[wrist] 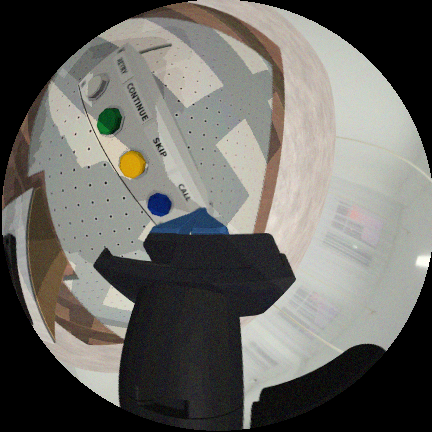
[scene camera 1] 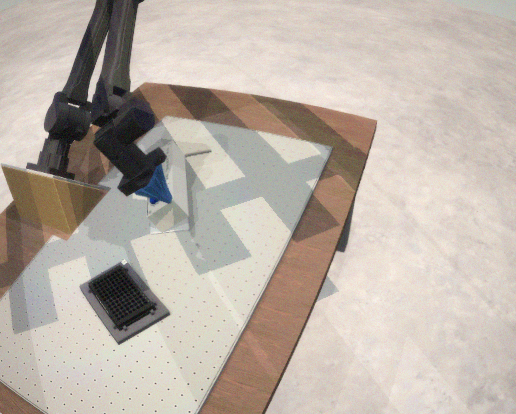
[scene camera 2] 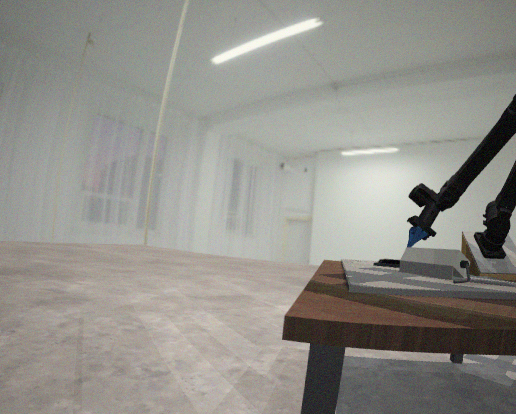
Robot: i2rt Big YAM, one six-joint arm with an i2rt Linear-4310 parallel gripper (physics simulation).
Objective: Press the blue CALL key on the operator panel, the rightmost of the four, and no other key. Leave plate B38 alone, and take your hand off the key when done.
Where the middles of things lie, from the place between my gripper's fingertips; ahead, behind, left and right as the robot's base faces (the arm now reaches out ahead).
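There is the black ridged tray (scene camera 1: 124,302), and I see it 6 cm below my hand. The tray is also 2 cm behind my hand and 21 cm to the right of it.
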